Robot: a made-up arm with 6 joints. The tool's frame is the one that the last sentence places.
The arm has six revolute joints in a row. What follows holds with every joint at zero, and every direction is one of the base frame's. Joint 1 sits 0.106 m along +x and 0.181 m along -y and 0.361 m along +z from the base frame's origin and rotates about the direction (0.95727, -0.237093, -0.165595). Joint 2 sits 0.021 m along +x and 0.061 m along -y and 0.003 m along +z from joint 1 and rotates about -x. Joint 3 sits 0.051 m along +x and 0.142 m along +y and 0.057 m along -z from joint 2 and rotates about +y. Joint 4 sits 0.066 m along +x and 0.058 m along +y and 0.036 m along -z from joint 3 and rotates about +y. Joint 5 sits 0.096 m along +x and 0.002 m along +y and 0.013 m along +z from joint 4 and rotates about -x. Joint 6 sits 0.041 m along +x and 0.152 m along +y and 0.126 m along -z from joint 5 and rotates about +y. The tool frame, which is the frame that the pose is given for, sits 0.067 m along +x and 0.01 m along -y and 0.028 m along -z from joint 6; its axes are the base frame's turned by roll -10.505, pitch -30.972 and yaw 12.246 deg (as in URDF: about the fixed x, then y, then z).
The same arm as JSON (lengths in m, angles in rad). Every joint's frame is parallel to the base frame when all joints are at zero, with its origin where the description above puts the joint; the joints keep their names.
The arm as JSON. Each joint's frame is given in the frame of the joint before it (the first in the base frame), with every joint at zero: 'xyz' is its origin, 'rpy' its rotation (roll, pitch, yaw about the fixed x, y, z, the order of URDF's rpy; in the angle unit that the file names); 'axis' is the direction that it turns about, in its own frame. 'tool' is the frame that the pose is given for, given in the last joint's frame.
{"units": {"length": "m", "angle": "rad"}, "joints": [{"name": "joint 1", "type": "revolute", "origin": {"xyz": [0.106, -0.181, 0.361], "rpy": [0.0, 0.0, 0.0]}, "axis": [0.95727, -0.237093, -0.165595]}, {"name": "joint 2", "type": "revolute", "origin": {"xyz": [0.021, -0.061, 0.003], "rpy": [0.0, 0.0, 0.0]}, "axis": [-1.0, 0.0, 0.0]}, {"name": "joint 3", "type": "revolute", "origin": {"xyz": [0.051, 0.142, -0.057], "rpy": [0.0, 0.0, 0.0]}, "axis": [0.0, 1.0, 0.0]}, {"name": "joint 4", "type": "revolute", "origin": {"xyz": [0.066, 0.058, -0.036], "rpy": [0.0, 0.0, 0.0]}, "axis": [0.0, 1.0, 0.0]}, {"name": "joint 5", "type": "revolute", "origin": {"xyz": [0.096, 0.002, 0.013], "rpy": [0.0, 0.0, 0.0]}, "axis": [-1.0, 0.0, 0.0]}, {"name": "joint 6", "type": "revolute", "origin": {"xyz": [0.041, 0.152, -0.126], "rpy": [0.0, 0.0, 0.0]}, "axis": [0.0, 1.0, 0.0]}], "tool": {"origin": {"xyz": [0.067, -0.01, -0.028], "rpy": [-0.1833, -0.5406, 0.2137]}}}
